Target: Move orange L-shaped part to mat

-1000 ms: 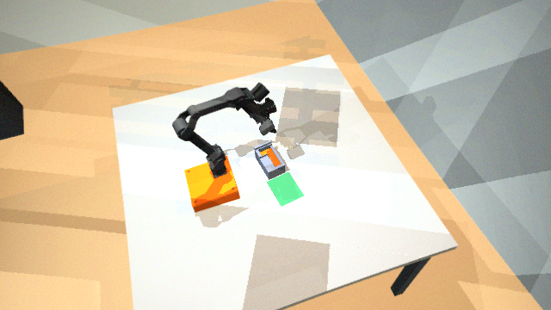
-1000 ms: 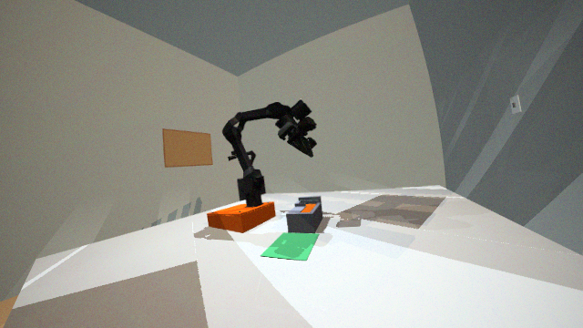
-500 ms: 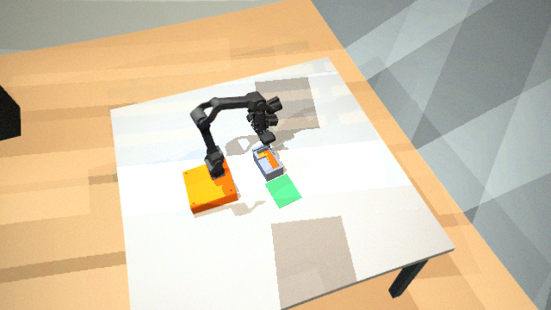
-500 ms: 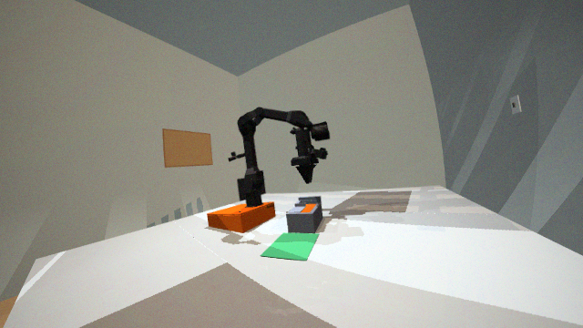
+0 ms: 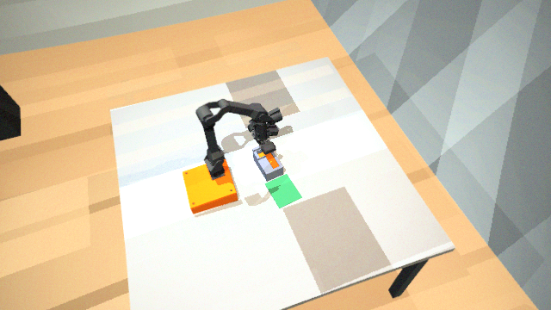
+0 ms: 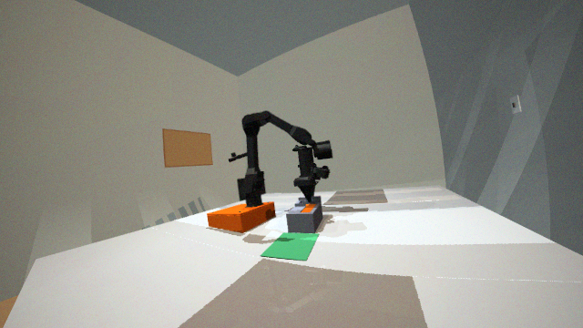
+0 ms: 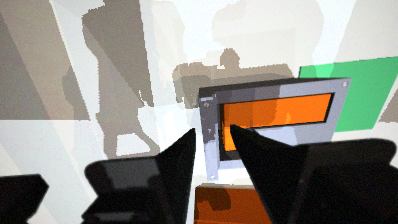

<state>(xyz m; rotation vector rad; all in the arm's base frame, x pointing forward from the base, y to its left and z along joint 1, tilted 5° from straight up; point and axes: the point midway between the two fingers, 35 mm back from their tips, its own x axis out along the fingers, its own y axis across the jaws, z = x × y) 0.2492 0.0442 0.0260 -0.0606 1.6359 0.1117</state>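
Right now the orange L-shaped part is 5 cm to the right of my gripper tip and 2 cm below it. From my gripper tip the other things lie so: green mat: 2 cm ahead, 22 cm to the right, 9 cm below.
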